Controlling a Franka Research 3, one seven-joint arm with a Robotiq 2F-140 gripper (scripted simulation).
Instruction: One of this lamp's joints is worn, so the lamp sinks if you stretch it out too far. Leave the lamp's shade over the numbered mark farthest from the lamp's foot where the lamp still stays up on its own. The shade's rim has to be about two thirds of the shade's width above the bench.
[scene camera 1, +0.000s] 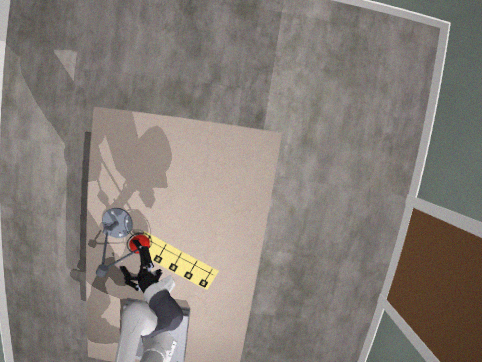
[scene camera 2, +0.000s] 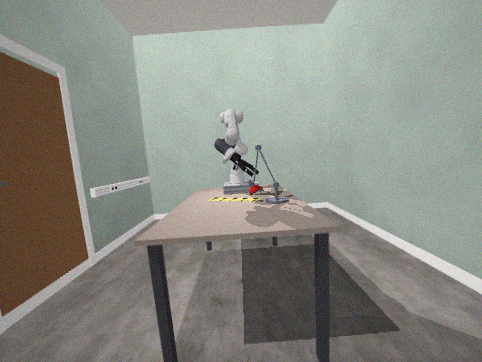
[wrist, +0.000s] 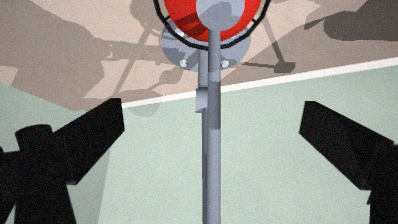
Note:
The pictures show: the gripper, a round grey foot and a yellow numbered strip.
The gripper is seen too in the wrist view.

